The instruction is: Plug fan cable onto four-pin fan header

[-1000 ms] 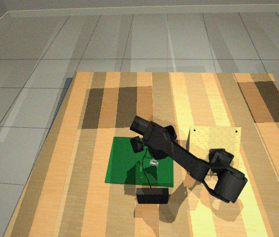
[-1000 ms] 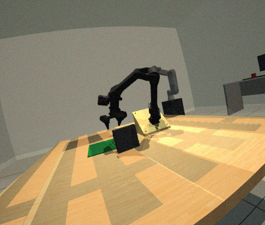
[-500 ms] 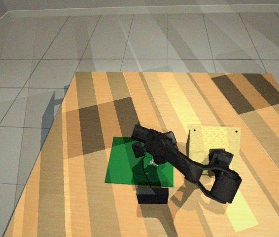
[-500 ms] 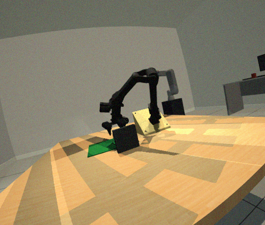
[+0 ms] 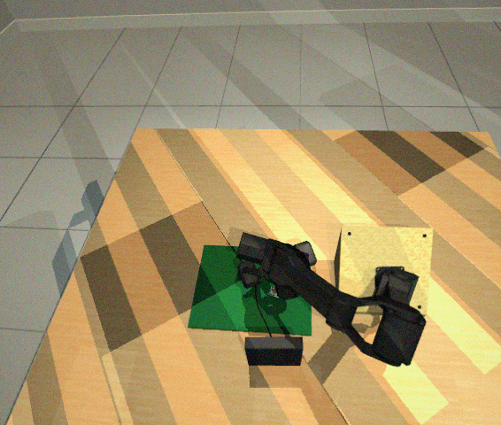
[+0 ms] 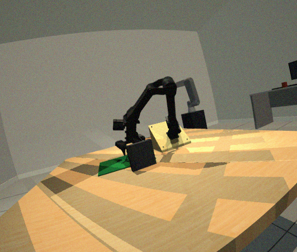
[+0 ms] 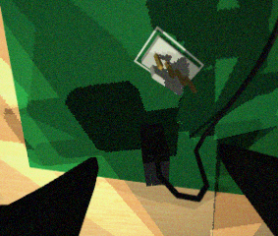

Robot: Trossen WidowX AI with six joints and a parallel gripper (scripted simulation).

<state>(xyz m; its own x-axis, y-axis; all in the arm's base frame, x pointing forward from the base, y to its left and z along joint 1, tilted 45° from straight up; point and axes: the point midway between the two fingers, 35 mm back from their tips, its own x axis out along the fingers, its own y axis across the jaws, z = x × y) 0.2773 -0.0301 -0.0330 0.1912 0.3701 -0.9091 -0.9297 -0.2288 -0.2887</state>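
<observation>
Right now the dark plug is 10 mm to the right of my gripper tip and 10 mm below it. From my gripper tip the other things lie so: green board 50 mm ahead, 40 mm to the left, 40 mm below; then black fan 220 mm to the left, 30 mm above.
</observation>
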